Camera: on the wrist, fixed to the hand. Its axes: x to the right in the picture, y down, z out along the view.
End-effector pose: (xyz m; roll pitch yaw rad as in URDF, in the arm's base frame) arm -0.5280 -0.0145 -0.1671 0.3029 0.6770 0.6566
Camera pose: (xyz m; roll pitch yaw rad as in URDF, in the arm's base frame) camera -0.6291 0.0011 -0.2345 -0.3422 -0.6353 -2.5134
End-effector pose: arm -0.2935 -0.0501 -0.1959 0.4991 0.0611 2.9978
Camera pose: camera -0.2891 -0.1431 -0.2754 -0.5545 -0.0249 -0.1743
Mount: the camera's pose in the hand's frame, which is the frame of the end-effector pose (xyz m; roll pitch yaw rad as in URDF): -0.0128 0.0418 -0.1144 -0.0569 0.0464 3.1321
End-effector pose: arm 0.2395 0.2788 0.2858 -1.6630 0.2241 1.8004
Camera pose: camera 0.3586 0.2867 0.2583 1.5957 -0.2187 -1.2930
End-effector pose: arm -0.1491 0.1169 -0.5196 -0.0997 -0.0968 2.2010
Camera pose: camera -0.1727 0.0980 -0.6383 0.0424 0.1439 -0.9455
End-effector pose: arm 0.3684 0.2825 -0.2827 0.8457 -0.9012 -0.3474
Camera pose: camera 0.4324 0.3799 -0.3204 -0.9562 0.9238 2.7261
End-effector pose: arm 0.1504 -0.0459 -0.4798 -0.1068 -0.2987 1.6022
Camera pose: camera 0.1203 -0.0243 -0.5965 0.0486 0.3458 -1.5442
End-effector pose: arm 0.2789 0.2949 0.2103 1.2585 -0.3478 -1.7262
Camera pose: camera 0.4012 0.2895 0.2103 -1.3324 0.3526 1.3652
